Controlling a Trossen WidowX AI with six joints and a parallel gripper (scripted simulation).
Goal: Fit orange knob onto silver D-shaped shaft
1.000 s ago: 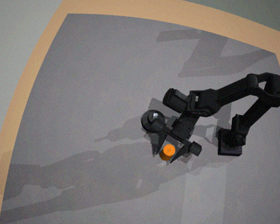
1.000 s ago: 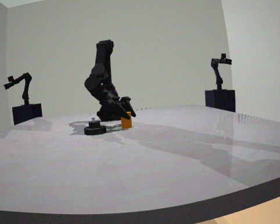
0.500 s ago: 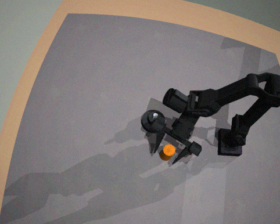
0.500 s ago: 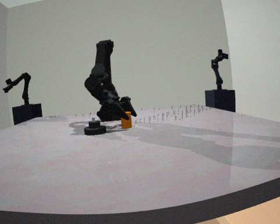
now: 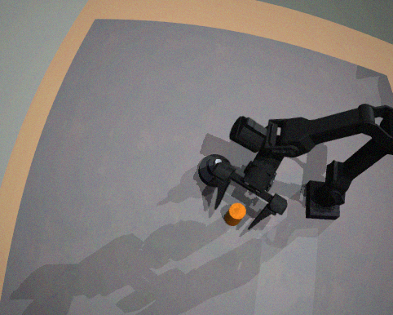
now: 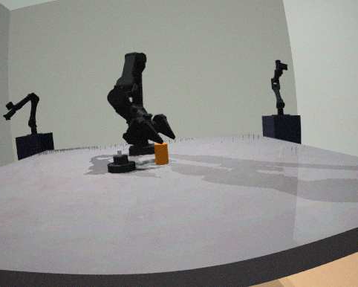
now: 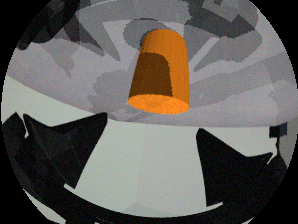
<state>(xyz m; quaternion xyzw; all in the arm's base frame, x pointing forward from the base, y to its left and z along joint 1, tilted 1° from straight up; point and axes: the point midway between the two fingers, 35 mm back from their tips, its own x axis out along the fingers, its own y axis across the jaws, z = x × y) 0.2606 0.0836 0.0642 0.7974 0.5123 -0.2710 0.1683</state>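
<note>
My gripper tip is 1 cm past the orange knob, 3 cm to the left of it and 3 cm above it. From my gripper tip the other things lie so: dark round pedestal (5 cm ahead, 15 cm to the right, 4 cm below).
</note>
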